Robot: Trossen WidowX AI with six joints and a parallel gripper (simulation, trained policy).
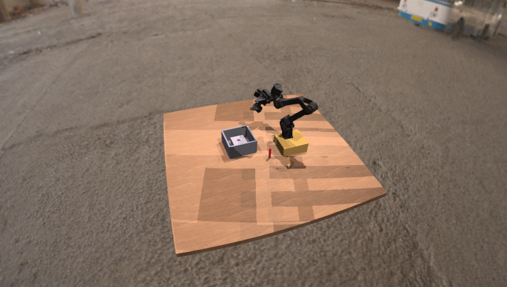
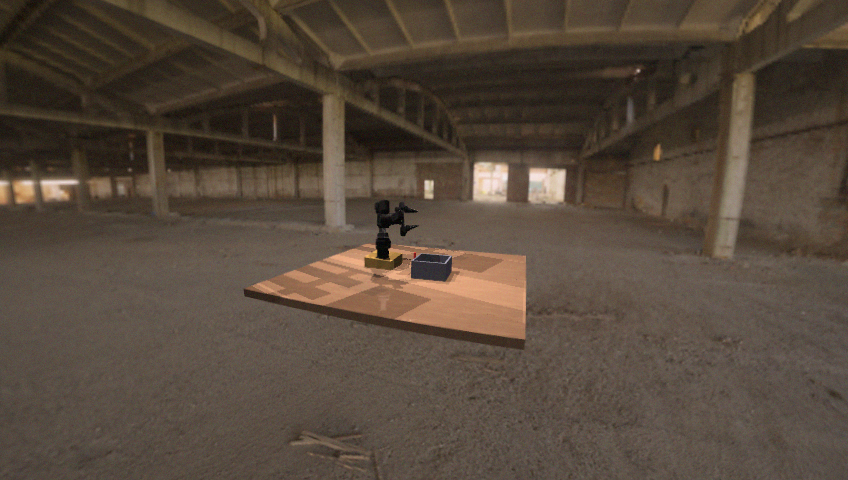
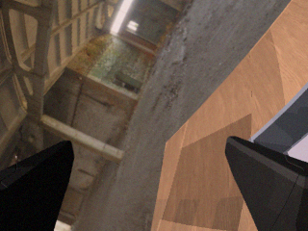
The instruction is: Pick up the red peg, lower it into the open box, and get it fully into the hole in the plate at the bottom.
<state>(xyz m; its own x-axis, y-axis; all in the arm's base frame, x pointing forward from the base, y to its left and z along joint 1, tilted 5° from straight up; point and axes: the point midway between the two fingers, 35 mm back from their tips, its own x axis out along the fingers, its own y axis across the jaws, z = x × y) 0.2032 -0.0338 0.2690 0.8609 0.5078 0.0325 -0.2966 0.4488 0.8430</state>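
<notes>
My gripper tip is 280 mm above the red peg, 150 mm to the right of it and 80 mm past it. The rest, counted from my gripper tip: grey box: 290 mm below, 90 mm ahead; plate: 270 mm below, 90 mm ahead.
</notes>
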